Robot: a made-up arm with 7 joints.
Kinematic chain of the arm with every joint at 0, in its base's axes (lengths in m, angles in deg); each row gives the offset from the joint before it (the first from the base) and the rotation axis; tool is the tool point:
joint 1: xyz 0 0 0 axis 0 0.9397 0.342
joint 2: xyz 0 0 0 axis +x
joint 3: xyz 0 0 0 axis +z
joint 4: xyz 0.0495 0 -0.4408 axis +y
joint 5: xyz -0.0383 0 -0.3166 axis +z
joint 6: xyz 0 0 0 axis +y
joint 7: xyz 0 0 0 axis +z
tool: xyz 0 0 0
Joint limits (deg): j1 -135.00..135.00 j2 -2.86..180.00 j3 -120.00..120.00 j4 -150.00..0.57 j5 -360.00..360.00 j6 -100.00..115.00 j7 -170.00..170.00
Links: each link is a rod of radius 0.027 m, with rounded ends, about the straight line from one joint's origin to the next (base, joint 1, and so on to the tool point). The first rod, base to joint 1, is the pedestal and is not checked.
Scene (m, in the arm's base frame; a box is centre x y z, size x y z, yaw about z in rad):
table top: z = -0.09
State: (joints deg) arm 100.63 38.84 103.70 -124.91 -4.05 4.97 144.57
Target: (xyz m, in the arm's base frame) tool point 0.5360 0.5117 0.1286
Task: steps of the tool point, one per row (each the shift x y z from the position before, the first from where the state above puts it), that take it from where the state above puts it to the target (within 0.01 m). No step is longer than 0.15 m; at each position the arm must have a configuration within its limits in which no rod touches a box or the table.
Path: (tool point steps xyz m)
1: 0.0636 0.0878 0.0229
2: 0.0851 0.0737 0.0097
3: 0.1019 0.0540 -0.0042
4: 0.1123 0.0300 -0.0178
5: 0.1156 0.0034 -0.0304
6: 0.1115 -0.0241 -0.0409
7: 0.1002 -0.0503 -0.0491

